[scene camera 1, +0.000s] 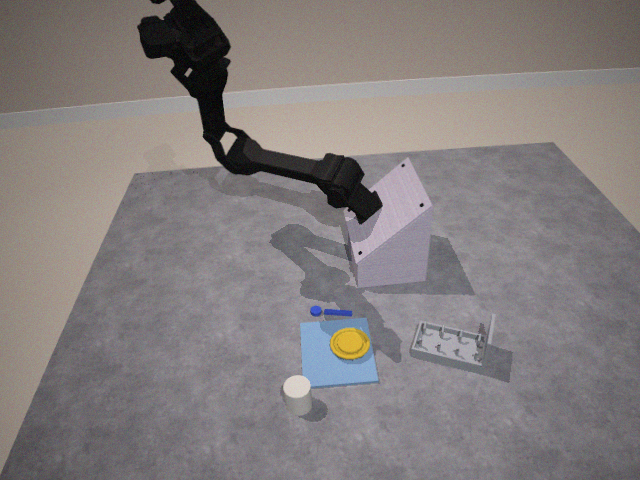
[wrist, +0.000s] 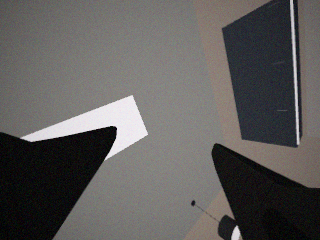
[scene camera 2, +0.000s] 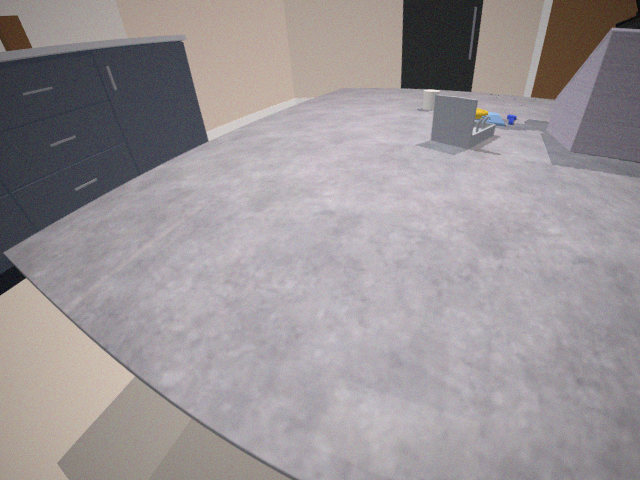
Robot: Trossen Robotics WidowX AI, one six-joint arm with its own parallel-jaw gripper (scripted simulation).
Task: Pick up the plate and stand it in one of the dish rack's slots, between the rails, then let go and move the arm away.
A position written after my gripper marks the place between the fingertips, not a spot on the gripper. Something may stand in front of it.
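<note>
I can see a white cup (scene camera 1: 297,390), and there's a yellow plate (scene camera 1: 349,343), though in the wrist view the plate is out of frame. There's a grey dish rack (scene camera 2: 453,123) as well, and that rack is also out of frame in the wrist view. As for my gripper (wrist: 165,140), it's open and holding nothing.
</note>
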